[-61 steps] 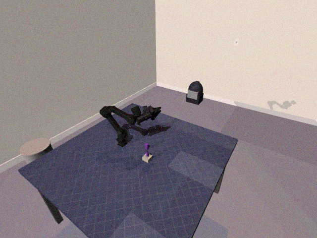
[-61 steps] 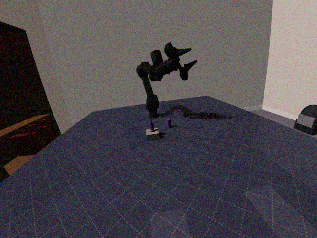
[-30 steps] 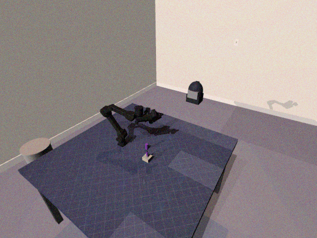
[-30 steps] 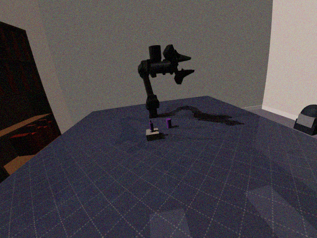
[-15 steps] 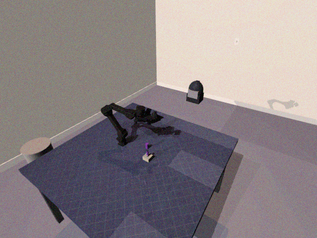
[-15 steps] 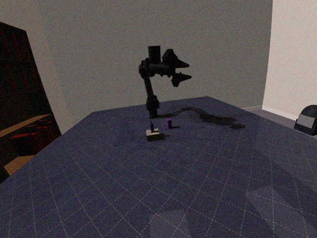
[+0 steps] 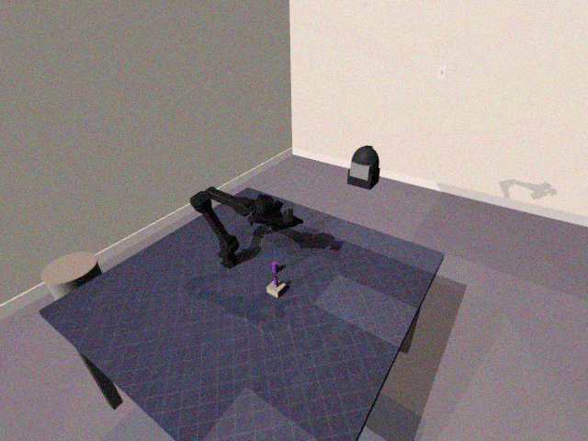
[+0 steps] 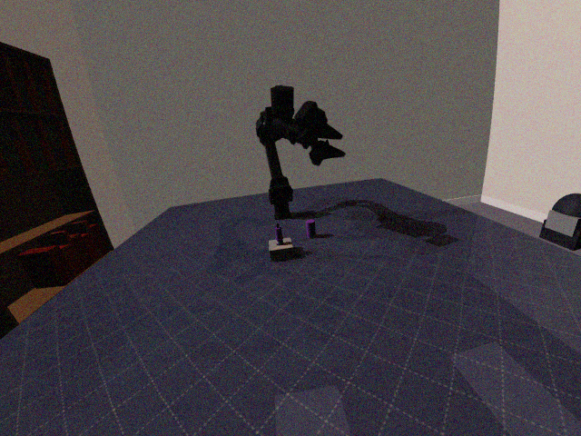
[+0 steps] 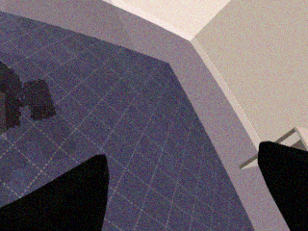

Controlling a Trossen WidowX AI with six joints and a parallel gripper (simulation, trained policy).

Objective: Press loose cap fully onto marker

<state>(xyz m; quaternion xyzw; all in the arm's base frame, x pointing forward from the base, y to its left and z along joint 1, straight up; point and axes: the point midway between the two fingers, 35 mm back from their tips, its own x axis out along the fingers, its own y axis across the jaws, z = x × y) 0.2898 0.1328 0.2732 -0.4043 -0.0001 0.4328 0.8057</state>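
Now: gripper tip 9 cm past the purple cap, 8 cm to the left of it and 24 cm above it.
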